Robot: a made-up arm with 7 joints. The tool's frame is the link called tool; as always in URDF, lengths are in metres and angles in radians.
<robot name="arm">
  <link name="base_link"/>
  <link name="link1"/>
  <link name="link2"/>
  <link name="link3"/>
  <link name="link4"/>
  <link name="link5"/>
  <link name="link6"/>
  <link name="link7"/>
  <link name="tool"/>
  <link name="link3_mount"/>
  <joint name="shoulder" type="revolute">
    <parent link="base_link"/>
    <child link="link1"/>
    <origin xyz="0 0.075 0"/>
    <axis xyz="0 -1 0"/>
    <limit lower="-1.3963" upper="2"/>
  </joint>
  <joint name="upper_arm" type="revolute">
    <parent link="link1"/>
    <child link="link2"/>
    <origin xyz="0 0.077 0"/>
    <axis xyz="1 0 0"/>
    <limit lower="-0.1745" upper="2"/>
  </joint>
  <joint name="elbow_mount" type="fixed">
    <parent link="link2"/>
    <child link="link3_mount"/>
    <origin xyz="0 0 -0.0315"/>
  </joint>
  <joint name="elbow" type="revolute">
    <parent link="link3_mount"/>
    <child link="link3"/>
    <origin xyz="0 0 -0.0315"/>
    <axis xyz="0 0 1"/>
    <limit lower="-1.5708" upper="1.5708"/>
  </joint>
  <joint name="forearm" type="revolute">
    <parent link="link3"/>
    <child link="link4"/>
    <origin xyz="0 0 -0.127"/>
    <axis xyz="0 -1 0"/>
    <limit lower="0" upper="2.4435"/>
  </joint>
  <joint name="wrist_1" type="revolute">
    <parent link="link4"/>
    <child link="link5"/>
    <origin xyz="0 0 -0.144"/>
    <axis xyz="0 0 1"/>
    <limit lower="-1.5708" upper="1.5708"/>
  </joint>
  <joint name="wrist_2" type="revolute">
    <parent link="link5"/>
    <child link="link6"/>
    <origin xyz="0 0 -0.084"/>
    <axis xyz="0 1 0"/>
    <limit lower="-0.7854" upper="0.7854"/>
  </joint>
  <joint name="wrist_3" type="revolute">
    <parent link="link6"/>
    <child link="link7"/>
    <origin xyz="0 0 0"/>
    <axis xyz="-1 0 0"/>
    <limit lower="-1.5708" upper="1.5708"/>
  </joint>
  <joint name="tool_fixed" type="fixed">
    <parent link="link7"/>
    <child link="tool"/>
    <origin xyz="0 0 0"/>
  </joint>
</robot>
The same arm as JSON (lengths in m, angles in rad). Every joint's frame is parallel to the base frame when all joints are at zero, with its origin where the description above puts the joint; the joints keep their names.
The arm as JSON. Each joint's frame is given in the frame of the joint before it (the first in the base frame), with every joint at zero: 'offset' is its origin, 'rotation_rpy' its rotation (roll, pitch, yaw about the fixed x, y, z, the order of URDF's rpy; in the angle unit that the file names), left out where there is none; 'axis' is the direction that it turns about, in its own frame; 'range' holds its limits. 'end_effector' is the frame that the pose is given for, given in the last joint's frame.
{"length_unit": "m", "angle_unit": "rad", "chain": [
  {"id": "shoulder", "offset": [0.0, 0.075, 0.0], "axis": [0.0, -1.0, 0.0], "range": [-1.3963, 2.0]},
  {"id": "upper_arm", "offset": [0.0, 0.077, 0.0], "axis": [1.0, 0.0, 0.0], "range": [-0.1745, 2.0]},
  {"id": "elbow", "offset": [0.0, 0.0, -0.063], "axis": [0.0, 0.0, 1.0], "range": [-1.5708, 1.5708]},
  {"id": "forearm", "offset": [0.0, 0.0, -0.127], "axis": [0.0, -1.0, 0.0], "range": [0.0, 2.4435]},
  {"id": "wrist_1", "offset": [0.0, 0.0, -0.144], "axis": [0.0, 0.0, 1.0], "range": [-1.5708, 1.5708]},
  {"id": "wrist_2", "offset": [0.0, 0.0, -0.084], "axis": [0.0, 1.0, 0.0], "range": [-0.7854, 0.7854]},
  {"id": "wrist_3", "offset": [0.0, 0.0, 0.0], "axis": [-1.0, 0.0, 0.0], "range": [-1.5708, 1.5708]}
], "end_effector": {"offset": [0.0, 0.0, 0.0]}}

